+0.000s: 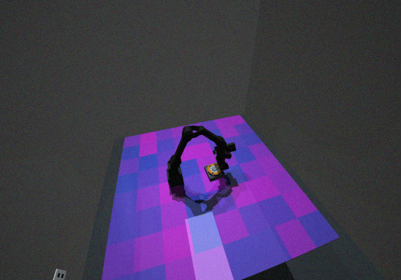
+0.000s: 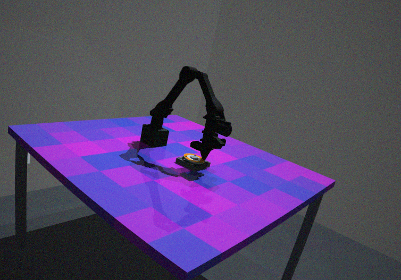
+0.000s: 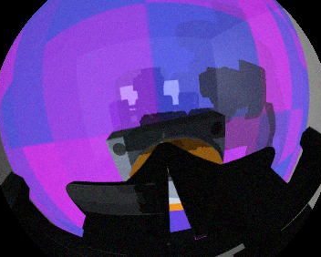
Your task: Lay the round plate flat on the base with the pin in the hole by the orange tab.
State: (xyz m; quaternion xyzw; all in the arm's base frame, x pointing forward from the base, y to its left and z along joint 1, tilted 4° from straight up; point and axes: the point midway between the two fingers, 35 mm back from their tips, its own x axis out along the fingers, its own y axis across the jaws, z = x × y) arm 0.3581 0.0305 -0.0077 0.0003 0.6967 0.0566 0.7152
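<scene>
Now: the base 5 cm behind my gripper tip, 2 cm to the right of it and 2 cm below it.
</scene>
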